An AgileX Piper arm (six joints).
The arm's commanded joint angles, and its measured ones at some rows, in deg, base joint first. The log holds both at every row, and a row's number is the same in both.
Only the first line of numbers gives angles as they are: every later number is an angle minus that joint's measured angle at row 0.
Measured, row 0:
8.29, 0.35, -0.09, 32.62, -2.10, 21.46
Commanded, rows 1 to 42:
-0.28, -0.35, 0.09, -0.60, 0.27, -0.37
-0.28, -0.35, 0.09, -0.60, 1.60, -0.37
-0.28, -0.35, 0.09, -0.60, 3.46, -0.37
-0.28, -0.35, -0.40, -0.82, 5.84, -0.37
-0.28, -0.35, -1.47, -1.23, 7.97, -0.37
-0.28, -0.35, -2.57, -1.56, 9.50, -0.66
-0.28, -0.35, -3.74, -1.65, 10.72, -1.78
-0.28, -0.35, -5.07, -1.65, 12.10, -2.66
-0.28, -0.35, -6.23, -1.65, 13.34, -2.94
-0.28, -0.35, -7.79, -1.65, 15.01, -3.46
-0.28, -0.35, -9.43, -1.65, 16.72, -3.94
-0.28, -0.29, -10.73, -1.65, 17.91, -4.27
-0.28, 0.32, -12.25, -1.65, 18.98, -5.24
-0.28, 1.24, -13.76, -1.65, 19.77, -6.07
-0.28, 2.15, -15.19, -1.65, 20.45, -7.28
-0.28, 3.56, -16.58, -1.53, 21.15, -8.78
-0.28, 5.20, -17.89, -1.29, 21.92, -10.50
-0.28, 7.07, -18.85, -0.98, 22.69, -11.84
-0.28, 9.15, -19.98, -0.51, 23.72, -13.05
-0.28, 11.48, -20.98, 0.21, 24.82, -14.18
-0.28, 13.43, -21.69, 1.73, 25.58, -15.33
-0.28, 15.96, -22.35, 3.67, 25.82, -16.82
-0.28, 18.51, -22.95, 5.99, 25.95, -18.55
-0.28, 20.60, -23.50, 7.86, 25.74, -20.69
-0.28, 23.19, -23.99, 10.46, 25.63, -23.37
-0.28, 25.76, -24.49, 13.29, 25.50, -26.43
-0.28, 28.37, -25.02, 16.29, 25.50, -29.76
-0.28, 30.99, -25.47, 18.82, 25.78, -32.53
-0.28, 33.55, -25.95, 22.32, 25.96, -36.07
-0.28, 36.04, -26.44, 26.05, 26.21, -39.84
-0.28, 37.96, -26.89, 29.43, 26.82, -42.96
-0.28, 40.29, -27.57, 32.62, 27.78, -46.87
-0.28, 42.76, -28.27, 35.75, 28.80, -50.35
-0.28, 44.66, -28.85, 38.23, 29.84, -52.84
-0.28, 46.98, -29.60, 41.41, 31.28, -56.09
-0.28, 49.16, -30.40, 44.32, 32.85, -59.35
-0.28, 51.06, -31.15, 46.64, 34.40, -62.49
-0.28, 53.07, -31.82, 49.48, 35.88, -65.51
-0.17, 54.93, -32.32, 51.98, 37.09, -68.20
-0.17, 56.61, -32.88, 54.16, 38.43, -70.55
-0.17, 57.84, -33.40, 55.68, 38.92, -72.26
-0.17, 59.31, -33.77, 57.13, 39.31, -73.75
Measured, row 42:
0.00, 53.72, -31.84, 49.27, 36.25, -65.00
